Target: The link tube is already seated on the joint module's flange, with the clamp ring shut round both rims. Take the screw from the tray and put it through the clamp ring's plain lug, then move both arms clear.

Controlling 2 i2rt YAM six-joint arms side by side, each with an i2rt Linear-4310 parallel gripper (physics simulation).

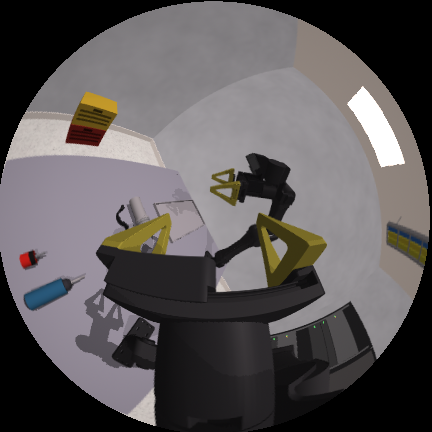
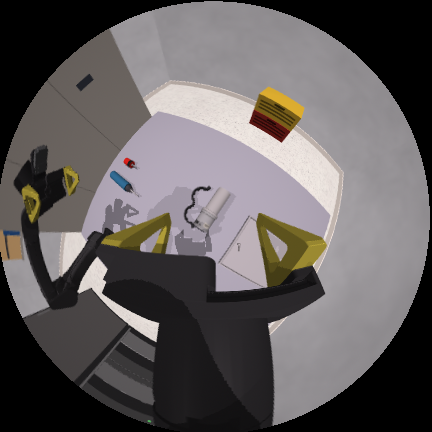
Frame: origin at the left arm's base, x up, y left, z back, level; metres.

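Seen in the pictures: left gripper, fingertip midpoint: (image 1: 213, 217) (image 2: 59, 186); right gripper, fingertip midpoint: (image 1: 210, 181) (image 2: 213, 217); left arm's base, link origin: (image 1: 133, 342).
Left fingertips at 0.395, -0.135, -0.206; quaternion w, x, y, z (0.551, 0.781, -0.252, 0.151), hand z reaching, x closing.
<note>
Pixels of each thing's top centre, then the offset from my left fingertips to it, as dx, dy, dz. "spot": a spot on its surface instead. Level surfaces: height alone.
- pale link tube, surface spot: (image 2: 220, 198) (image 1: 140, 203) spot: -0.339, -0.247, -0.143
- ridged grey part, surface spot: (image 2: 202, 223) spot: -0.335, -0.223, -0.041
- black double-curved piece, surface spot: (image 2: 192, 202) spot: -0.373, -0.156, -0.098
- small grey screw, top centre: (image 2: 238, 247) -0.380, -0.380, -0.008
- flat tray, top centre: (image 2: 274, 264) (image 1: 184, 215) -0.379, -0.558, +0.010
- blue-handled tool, surface spot: (image 2: 120, 180) spot: -0.356, +0.206, -0.070
- short red tool, top centre: (image 2: 128, 162) -0.360, +0.219, -0.165
- mat, surface height: dx -0.395
The pale link tube (image 1: 136, 206) (image 2: 220, 198) appears to lie on its side, with a ridged grey part (image 2: 202, 223) at its lower end. A black double-curved piece (image 1: 120, 217) (image 2: 192, 201), like an opened clamp ring, lies beside it; no closed ring is discernible round the rims. The small grey screw (image 2: 239, 246) is on the flat tray (image 1: 174, 233) (image 2: 246, 265). My right gripper (image 2: 213, 217) (image 1: 210, 181) is open and empty, above and short of the tube and tray. My left gripper (image 1: 213, 217) (image 2: 59, 186) is open and empty, off to the left, away from the tube. The plain lug cannot be made out.
A blue-handled tool (image 1: 46, 294) (image 2: 120, 180) and a short red tool (image 1: 29, 259) (image 2: 130, 163) lie on the left of the mat (image 1: 65, 200) (image 2: 175, 150). A yellow box (image 1: 97, 109) (image 2: 280, 106) sits on a red box (image 1: 86, 135) (image 2: 270, 126) at the back edge.
</note>
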